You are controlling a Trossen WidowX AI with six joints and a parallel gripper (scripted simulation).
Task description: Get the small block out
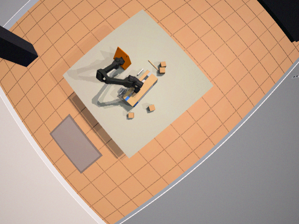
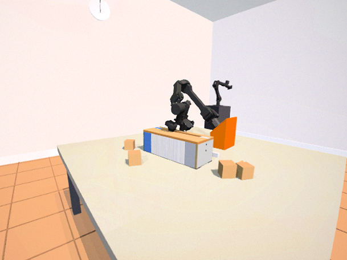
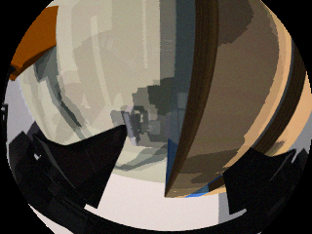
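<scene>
My gripper tip is 6 cm short of the tan block and 1 cm to the left of it. The rest, counted from my gripper tip: long box 7 cm to the left, 3 cm below, 2 cm ahead; then thin stick 36 cm to the left, 10 cm behind, 9 cm below.
</scene>
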